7 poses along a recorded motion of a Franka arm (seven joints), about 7.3 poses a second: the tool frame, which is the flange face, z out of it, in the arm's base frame.
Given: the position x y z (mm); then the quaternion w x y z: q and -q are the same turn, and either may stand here.
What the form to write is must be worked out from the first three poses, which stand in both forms.
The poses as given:
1: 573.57, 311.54, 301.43, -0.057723, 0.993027, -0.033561, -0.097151
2: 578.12, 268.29, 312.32, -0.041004, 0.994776, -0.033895, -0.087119
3: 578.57, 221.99, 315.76, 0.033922, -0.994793, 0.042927, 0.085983
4: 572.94, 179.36, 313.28, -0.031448, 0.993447, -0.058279, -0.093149
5: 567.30, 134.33, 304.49, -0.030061, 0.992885, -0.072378, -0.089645
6: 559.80, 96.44, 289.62, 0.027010, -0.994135, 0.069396, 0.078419
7: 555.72, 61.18, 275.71, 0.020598, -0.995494, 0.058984, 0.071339
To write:
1: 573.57, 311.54, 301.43, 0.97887, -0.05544, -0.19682, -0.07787, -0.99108, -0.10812
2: 578.12, 268.29, 312.32, 0.98252, -0.06029, -0.17611, -0.07458, -0.99434, -0.07567
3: 578.57, 221.99, 315.76, 0.98153, -0.07957, -0.17398, -0.09124, -0.99401, -0.06011
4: 572.94, 179.36, 313.28, 0.97585, -0.10994, -0.18874, -0.12165, -0.99123, -0.05163
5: 567.30, 134.33, 304.49, 0.97345, -0.13834, -0.18237, -0.14912, -0.98772, -0.04672
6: 559.80, 96.44, 289.62, 0.97807, -0.13374, -0.15967, -0.14221, -0.98891, -0.04282
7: 555.72, 61.18, 275.71, 0.98286, -0.11450, -0.14446, -0.12038, -0.99219, -0.03259
